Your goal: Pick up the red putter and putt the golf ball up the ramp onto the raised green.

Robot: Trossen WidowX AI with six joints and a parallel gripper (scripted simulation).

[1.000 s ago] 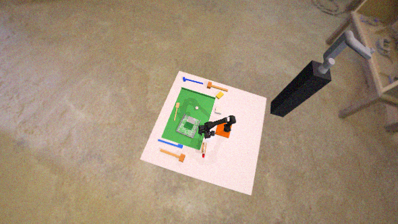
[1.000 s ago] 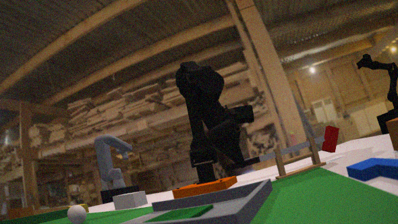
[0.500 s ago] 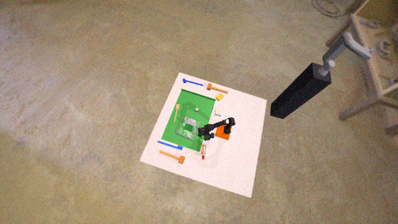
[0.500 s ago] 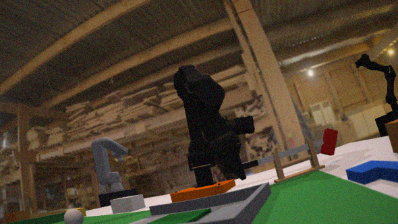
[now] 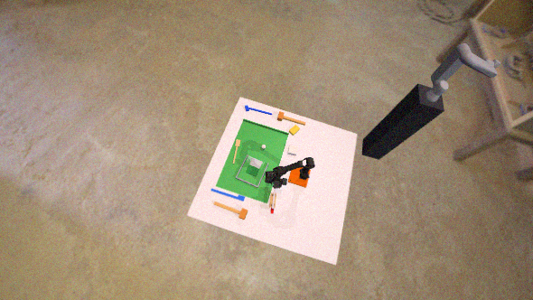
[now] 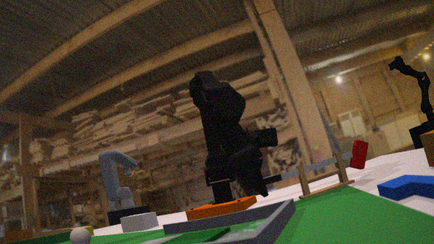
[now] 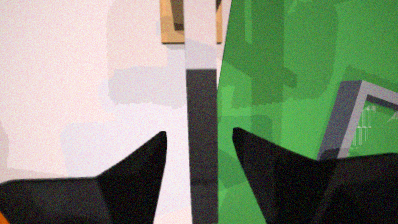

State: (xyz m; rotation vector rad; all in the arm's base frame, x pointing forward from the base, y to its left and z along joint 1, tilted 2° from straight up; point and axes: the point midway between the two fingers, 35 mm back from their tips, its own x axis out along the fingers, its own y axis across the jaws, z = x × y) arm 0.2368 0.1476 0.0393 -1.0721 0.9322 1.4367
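Now: gripper tip 11 cm to the right of the red putter, 3 cm below it and 2 cm past it. From my gripper tip the other things lie so: wooden stand (13 cm to the left, 2 cm behind); white golf ball (34 cm to the right, 19 cm ahead, 1 cm below); green mat (24 cm ahead, 21 cm to the right, 3 cm below).
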